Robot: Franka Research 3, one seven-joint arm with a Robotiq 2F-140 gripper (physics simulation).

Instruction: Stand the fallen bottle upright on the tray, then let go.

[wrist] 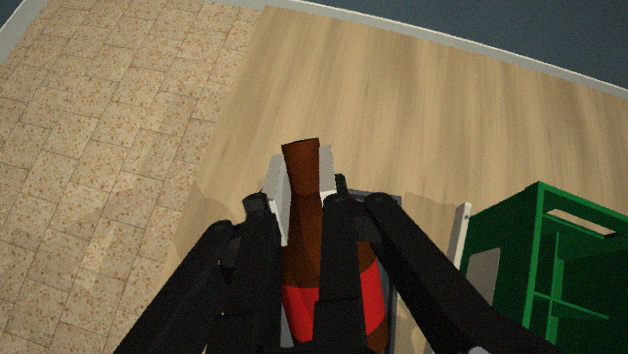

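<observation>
A brown bottle [305, 225] with a red label is in the lower middle of the wrist view, its neck and mouth towards the top of the view. My gripper [304, 168] is shut on the bottle's neck, one pale fingertip pad on each side. The black fingers hide much of the bottle's body, and its base is largely hidden. The dark grey tray [395, 200] shows partly behind the fingers and the bottle, with a corner right of the neck. Whether the bottle touches the tray cannot be seen.
A green crate [534, 260] with compartments stands at the lower right. A pale upright strip [458, 235] is beside its left side. The wooden table top [400, 110] borders a tiled floor [100, 150] on the left.
</observation>
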